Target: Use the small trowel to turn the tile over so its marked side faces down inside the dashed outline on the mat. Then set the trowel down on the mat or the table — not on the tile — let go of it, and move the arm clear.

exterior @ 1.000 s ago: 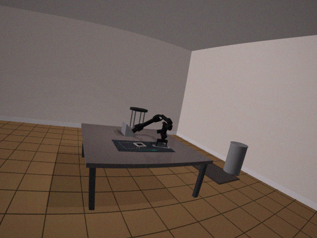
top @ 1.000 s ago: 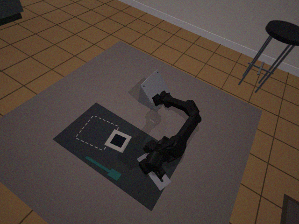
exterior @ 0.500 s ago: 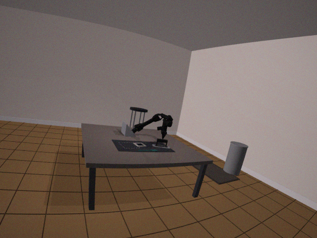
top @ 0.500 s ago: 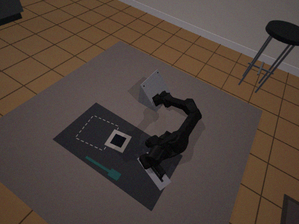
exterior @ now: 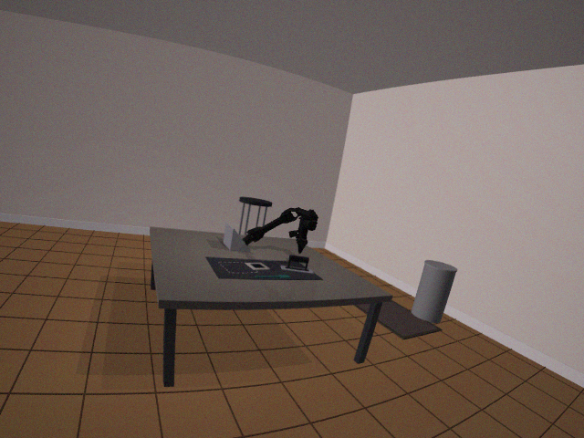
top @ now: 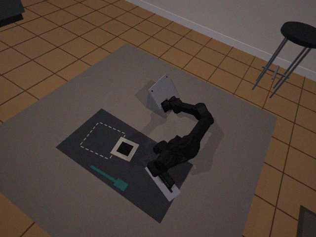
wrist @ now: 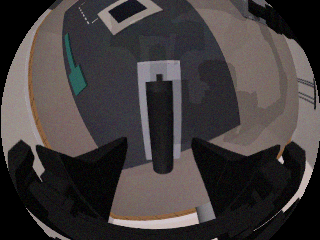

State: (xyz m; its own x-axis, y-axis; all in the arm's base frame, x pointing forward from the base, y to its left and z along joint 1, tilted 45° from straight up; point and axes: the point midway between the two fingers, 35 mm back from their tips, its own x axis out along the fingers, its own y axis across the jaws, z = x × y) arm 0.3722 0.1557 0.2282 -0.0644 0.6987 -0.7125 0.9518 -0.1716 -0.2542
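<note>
My gripper tip is now 3 cm short of the dark mat, 22 cm to the left of it and 13 cm above it. From my gripper tip the other things lie so: tile: 1 cm ahead, 25 cm to the right, 11 cm below; then teal trowel: 17 cm ahead, 18 cm to the right, 11 cm below.
</note>
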